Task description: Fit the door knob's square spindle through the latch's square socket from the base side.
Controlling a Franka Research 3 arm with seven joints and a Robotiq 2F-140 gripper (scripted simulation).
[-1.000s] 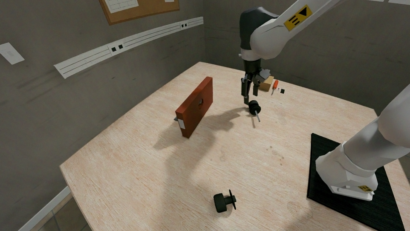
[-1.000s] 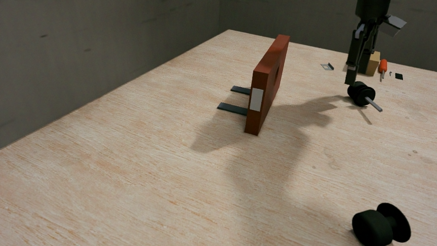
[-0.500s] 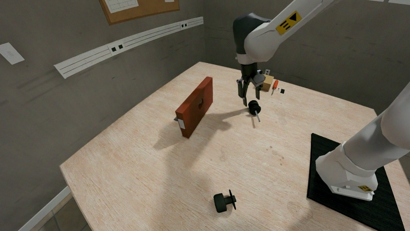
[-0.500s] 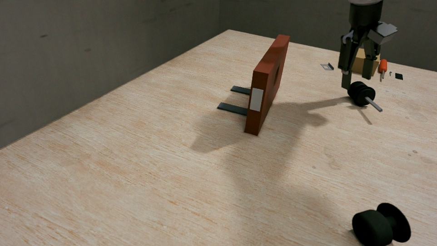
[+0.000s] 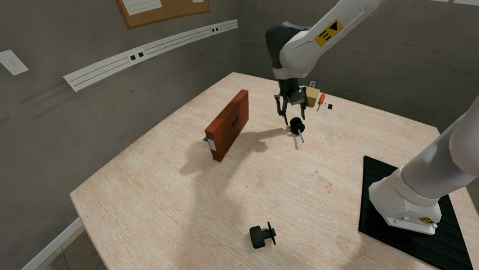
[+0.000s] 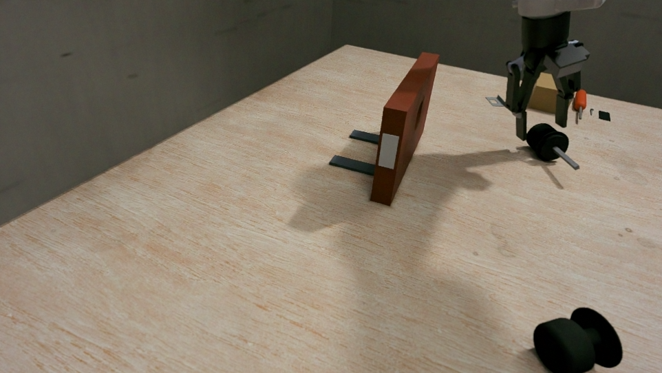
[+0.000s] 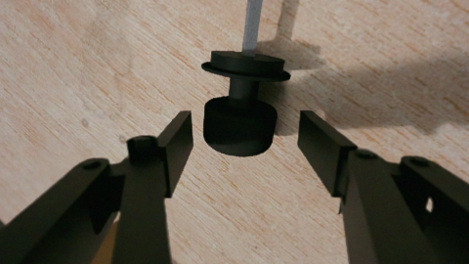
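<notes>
Right now the black door knob is 3 cm behind my hand, 3 cm to the left of it and 4 cm below it. Round my hand: red-brown wooden door slab 23 cm ahead, 19 cm to the left, 2 cm above; then grey latch plate 22 cm ahead, 34 cm to the left, 3 cm above; then tan box 3 cm behind, 30 cm to the right, 4 cm below.
</notes>
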